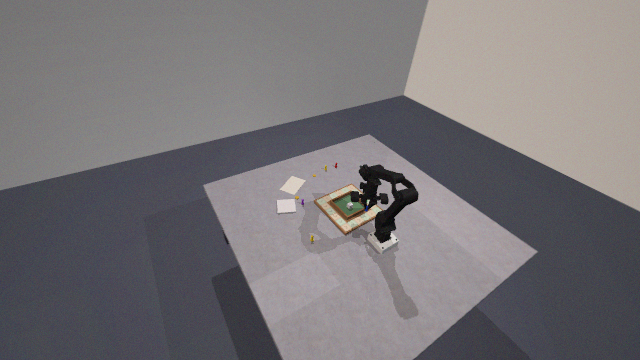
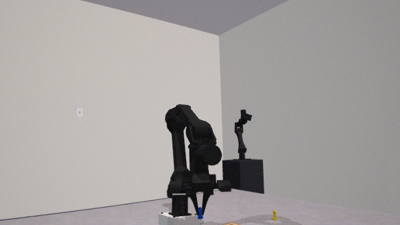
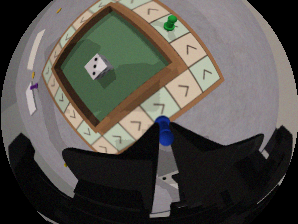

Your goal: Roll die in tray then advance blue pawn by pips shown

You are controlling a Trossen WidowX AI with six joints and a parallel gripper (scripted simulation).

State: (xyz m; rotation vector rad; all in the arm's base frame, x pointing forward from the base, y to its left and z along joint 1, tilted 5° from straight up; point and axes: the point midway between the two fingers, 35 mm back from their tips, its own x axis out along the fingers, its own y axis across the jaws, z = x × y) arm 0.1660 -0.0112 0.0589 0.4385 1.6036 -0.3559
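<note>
My gripper tip is 90 mm short of the white die, 40 mm to the right of it and 50 mm above it. Round my gripper tip: green tray 110 mm ahead, 40 mm to the left, 70 mm below; green pawn 100 mm ahead, 80 mm to the right, 40 mm below; blue pawn 10 mm above.
</note>
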